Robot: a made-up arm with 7 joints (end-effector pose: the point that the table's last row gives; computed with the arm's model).
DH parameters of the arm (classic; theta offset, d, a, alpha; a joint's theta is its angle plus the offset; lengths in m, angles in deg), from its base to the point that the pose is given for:
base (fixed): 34.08 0 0.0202 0
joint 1: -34.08 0.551 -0.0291 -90
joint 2: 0 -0.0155 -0.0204 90
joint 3: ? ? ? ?
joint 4: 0 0.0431 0.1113 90
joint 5: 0 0.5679 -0.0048 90
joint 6: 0 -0.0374 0.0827 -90
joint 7: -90 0.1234 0.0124 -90
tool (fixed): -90 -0.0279 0 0
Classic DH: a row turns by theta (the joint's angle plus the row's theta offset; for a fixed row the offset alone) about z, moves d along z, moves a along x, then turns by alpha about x.
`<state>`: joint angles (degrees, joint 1 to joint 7).
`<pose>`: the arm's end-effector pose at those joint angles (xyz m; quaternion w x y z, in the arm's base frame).
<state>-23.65 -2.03 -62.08 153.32 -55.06 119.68 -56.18</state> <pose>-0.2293 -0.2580 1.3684 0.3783 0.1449 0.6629 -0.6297</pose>
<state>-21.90 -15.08 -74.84 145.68 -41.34 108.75 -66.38</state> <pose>-0.4481 -0.2691 1.2965 0.4895 0.1199 0.6502 -0.5686</pose>
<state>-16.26 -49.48 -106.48 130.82 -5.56 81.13 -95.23</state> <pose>-0.8793 -0.2947 0.7903 0.7352 0.0172 0.4309 -0.5230</pose>
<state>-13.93 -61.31 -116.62 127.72 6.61 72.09 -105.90</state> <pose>-0.9252 -0.3011 0.5508 0.7622 -0.0019 0.3331 -0.5551</pose>
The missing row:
joint 3: 0 0.2893 0.0906 90
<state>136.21 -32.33 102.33 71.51 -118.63 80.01 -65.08</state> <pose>-0.3370 -0.7105 0.7579 0.4061 -0.0607 -0.8919 -0.1893</pose>
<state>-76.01 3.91 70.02 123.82 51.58 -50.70 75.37</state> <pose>0.4445 -0.2044 1.3038 0.2612 0.7312 -0.5641 0.2808</pose>
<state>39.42 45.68 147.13 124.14 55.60 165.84 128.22</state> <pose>-0.0600 0.1975 1.2712 0.2052 -0.7677 0.4443 0.4136</pose>
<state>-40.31 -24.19 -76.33 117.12 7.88 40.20 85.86</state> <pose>-0.6112 -0.3700 1.2324 0.2868 0.5133 -0.6742 -0.4469</pose>
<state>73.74 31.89 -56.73 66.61 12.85 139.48 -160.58</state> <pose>0.5677 0.0381 0.4408 0.1030 0.0470 -0.3045 -0.9458</pose>
